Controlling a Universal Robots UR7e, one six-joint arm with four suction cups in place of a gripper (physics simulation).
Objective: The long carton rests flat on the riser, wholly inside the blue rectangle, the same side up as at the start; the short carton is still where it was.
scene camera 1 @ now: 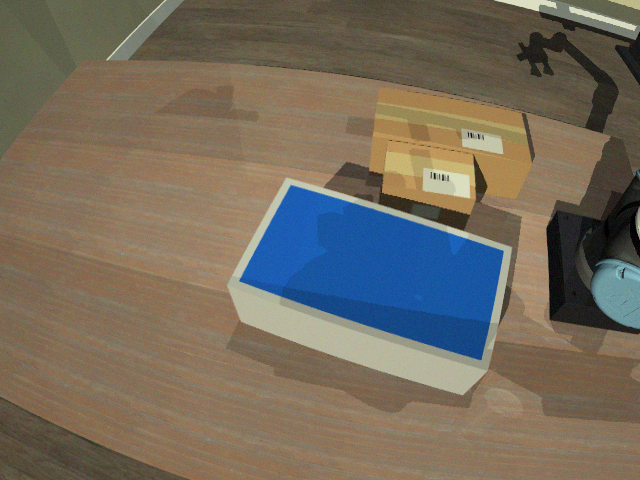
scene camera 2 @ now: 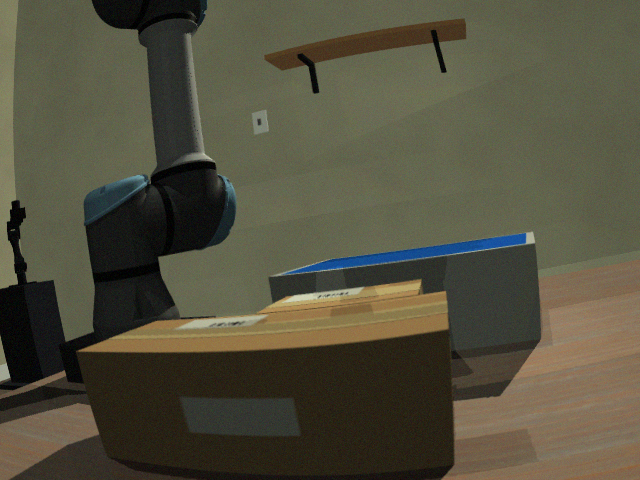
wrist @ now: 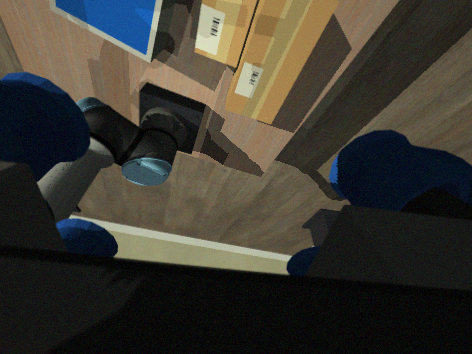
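Seen in the pictures: end effector, tool point: (wrist: 209, 210); arm's base, origin of the base link: (wrist: 166, 127).
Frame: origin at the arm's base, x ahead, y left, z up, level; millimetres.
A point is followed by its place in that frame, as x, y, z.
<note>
The long carton (scene camera 1: 439, 116) @[306, -291, 41] (scene camera 2: 361, 382) @[361, -362, 12] (wrist: 280, 55) @[305, -292, 41] lies flat on the table beyond the short carton, its tape strip and barcode label on top. The short carton (scene camera 1: 403, 170) @[385, -142, 41] (scene camera 2: 387, 290) @[381, -157, 41] (wrist: 232, 30) @[326, -172, 41] stands between the long carton and the riser, label up. The pale riser (scene camera 1: 351, 346) @[458, 144, -1] (scene camera 2: 491, 294) @[507, -80, 3] (wrist: 156, 30) @[294, -14, 57] carries the blue rectangle (scene camera 1: 392, 268) @[410, 52, 57] (scene camera 2: 413, 253) @[421, 46, 57] (wrist: 115, 20) @[294, 69, 57], with no carton on it. My suction gripper (wrist: 207, 197) @[342, -179, 494] shows its blue cups in the wrist view, nothing on them, high above the table and off to the side of the cartons.
The table (scene camera 1: 129, 232) @[871, -63, -63] bears the riser, both cartons and the robot's black base (scene camera 1: 563, 268) @[103, 5, 0] (wrist: 170, 102) @[97, -19, -2]. The arm (scene camera 2: 175, 93) @[91, 71, 369] rises from it at the left of scene camera 2. A wall shelf (scene camera 2: 372, 42) and a black pedestal (scene camera 2: 33, 330) with a small dark arm are farther back.
</note>
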